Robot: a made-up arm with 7 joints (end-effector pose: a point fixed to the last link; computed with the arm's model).
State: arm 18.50 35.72 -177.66 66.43 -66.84 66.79 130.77
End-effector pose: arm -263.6 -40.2 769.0 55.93 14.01 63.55
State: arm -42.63 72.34 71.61 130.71 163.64 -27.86 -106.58
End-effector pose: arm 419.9 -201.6 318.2 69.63 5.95 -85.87
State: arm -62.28 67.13 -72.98 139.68 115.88 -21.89 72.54
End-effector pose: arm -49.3 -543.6 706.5 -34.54 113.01 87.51
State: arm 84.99 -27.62 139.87 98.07 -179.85 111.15 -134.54
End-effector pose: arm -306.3 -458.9 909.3 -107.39 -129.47 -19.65
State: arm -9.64 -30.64 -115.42 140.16 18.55 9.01 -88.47
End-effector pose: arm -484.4 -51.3 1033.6 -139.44 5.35 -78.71
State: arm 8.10 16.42 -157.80 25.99 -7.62 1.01 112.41
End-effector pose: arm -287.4 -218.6 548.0 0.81 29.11 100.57
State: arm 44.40 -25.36 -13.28 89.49 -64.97 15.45 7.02
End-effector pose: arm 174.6 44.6 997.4 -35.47 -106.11 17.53
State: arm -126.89 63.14 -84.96 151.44 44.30 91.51 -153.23
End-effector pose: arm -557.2 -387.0 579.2 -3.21 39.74 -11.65
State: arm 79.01 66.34 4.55 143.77 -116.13 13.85 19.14
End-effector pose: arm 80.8 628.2 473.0 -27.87 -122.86 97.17
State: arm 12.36 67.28 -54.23 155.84 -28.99 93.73 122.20
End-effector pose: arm 568.2 -167.2 580.1 -41.60 -65.90 -135.55
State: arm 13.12 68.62 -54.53 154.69 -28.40 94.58 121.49
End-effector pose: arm 570.0 -164.9 561.6 -45.07 -64.10 -134.66
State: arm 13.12 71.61 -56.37 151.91 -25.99 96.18 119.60
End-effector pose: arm 566.4 -178.3 522.6 -53.97 -59.74 -134.06
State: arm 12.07 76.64 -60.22 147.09 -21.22 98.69 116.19
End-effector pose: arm 548.7 -212.3 462.6 -69.09 -51.61 -133.73
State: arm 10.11 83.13 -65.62 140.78 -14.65 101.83 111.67
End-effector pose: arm 509.4 -260.4 397.0 -87.52 -39.83 -133.67
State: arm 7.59 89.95 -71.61 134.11 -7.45 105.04 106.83
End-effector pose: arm 452.9 -308.4 343.6 -104.85 -26.05 -134.16
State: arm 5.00 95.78 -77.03 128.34 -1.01 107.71 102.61
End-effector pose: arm 395.4 -345.0 310.7 -117.63 -13.22 -135.45
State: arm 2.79 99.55 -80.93 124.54 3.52 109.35 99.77
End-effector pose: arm 353.5 -367.6 295.9 117.31 3.99 129.14
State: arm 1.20 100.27 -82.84 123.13 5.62 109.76 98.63
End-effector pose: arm 335.5 -379.8 297.1 115.28 0.24 127.55
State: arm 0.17 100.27 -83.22 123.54 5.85 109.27 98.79
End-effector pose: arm 332.7 -386.2 297.9 114.67 0.40 127.72
